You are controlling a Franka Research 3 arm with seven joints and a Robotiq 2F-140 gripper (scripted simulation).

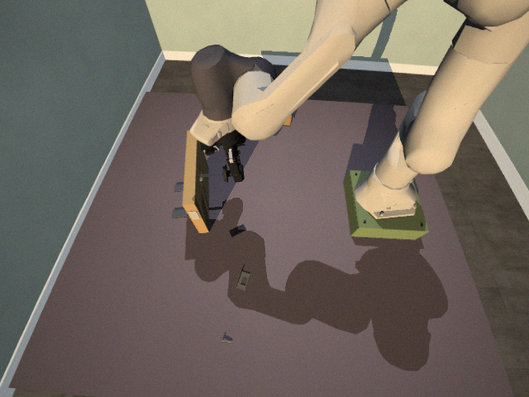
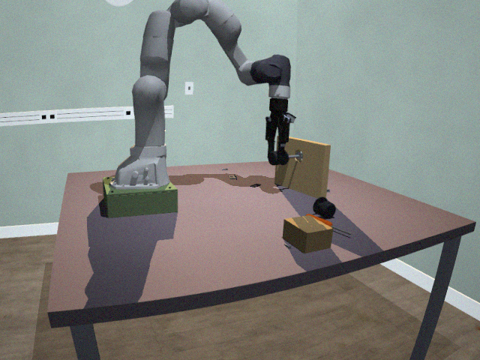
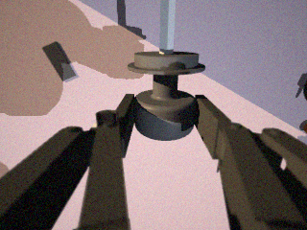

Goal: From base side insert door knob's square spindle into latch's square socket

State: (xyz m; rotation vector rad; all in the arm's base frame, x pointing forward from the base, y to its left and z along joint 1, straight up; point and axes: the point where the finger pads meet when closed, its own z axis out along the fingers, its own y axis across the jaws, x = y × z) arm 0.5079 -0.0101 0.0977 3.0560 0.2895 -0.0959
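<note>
My gripper is now 14 cm short of the wooden door panel, 5 cm above it and 3 cm to the right of it.
</note>
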